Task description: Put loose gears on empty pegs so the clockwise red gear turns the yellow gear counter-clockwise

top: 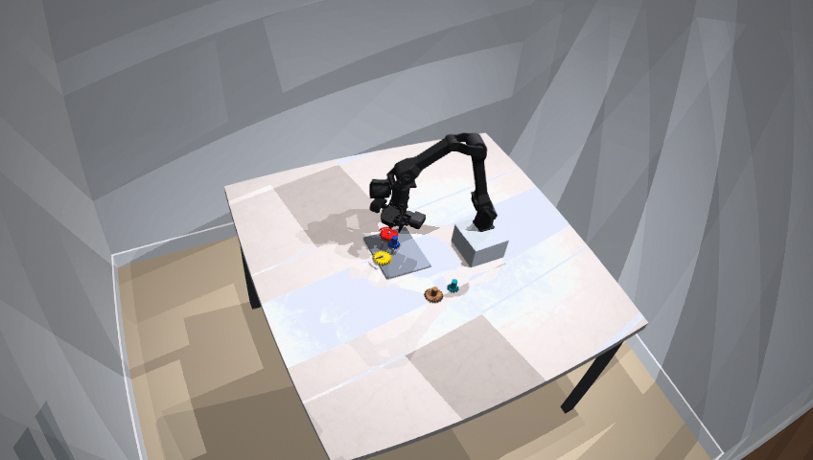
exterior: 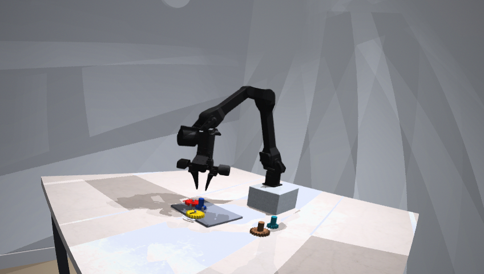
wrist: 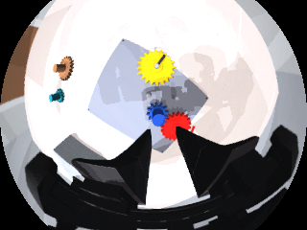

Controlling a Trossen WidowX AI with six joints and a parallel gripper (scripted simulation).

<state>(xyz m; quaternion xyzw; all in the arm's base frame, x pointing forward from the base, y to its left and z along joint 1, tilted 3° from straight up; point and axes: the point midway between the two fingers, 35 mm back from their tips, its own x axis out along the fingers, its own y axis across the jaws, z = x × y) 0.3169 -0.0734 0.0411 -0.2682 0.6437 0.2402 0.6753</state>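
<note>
Right now the blue gear is 60 mm below my gripper tip. The rest, counted from my gripper tip: red gear: 70 mm below, 50 mm to the right; yellow gear: 60 mm below, 60 mm ahead, 50 mm to the left; grey board: 70 mm below, 30 mm to the left.
</note>
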